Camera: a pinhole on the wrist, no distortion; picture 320 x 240 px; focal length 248.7 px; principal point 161.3 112.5 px. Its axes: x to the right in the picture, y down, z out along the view. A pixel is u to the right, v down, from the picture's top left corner.
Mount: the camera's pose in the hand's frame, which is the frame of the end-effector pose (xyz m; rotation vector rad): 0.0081 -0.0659 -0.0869 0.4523 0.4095 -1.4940
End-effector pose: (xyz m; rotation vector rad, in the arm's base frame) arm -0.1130 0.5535 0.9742 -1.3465 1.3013 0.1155
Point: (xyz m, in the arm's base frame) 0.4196 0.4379 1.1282
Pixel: 288.3 189.6
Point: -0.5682 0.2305 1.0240
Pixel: behind the camera
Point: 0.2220 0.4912 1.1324
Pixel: 274.9 142.4
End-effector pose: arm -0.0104 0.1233 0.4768 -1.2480 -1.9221 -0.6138
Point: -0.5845 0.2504 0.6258
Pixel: outside the picture
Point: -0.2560 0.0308 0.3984
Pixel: 254.9 45.9
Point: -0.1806 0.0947 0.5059
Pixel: 219.0 186.0
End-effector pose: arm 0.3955 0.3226 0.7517 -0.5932 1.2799 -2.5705
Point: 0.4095 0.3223 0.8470
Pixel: 31.0 130.0
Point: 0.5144 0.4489 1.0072
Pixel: 233.6 28.8
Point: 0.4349 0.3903 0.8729
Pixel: 153.5 53.6
